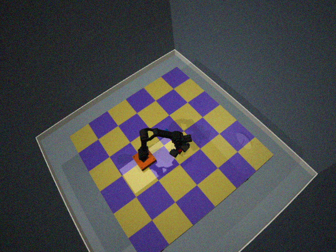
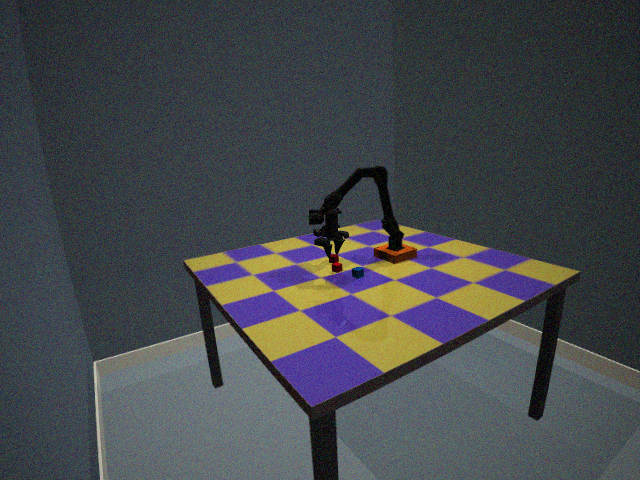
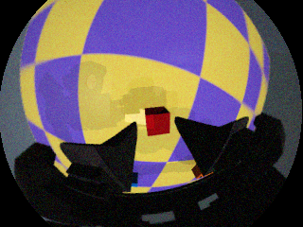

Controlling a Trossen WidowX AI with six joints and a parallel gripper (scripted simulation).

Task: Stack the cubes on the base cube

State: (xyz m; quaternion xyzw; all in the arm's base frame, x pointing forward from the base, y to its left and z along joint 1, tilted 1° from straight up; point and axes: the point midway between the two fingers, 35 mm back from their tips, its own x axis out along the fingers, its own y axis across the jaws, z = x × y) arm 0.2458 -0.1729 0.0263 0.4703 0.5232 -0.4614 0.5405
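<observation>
Right now the red cube is 10 mm below my gripper tip. Round my gripper tip: blue cube: 50 mm ahead, 210 mm to the left, 10 mm below.
</observation>
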